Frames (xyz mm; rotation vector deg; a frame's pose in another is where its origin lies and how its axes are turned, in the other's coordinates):
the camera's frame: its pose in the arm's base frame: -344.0 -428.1 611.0 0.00 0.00 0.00
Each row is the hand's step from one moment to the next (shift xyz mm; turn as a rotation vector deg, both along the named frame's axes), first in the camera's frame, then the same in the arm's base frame.
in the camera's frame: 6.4 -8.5 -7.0 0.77 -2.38 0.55
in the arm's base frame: 6.4 -8.5 -7.0 0.77 -2.38 0.55
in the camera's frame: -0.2 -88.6 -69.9 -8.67 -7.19 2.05
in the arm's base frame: -0.2 -88.6 -69.9 -8.67 -7.19 2.05
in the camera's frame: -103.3 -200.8 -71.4 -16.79 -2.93 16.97
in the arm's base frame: -103.3 -200.8 -71.4 -16.79 -2.93 16.97
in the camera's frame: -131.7 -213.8 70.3 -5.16 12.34 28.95
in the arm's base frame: -131.7 -213.8 70.3 -5.16 12.34 28.95
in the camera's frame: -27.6 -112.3 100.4 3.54 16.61 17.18
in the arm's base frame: -27.6 -112.3 100.4 3.54 16.61 17.18
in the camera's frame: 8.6 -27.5 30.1 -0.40 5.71 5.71
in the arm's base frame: 8.6 -27.5 30.1 -0.40 5.71 5.71
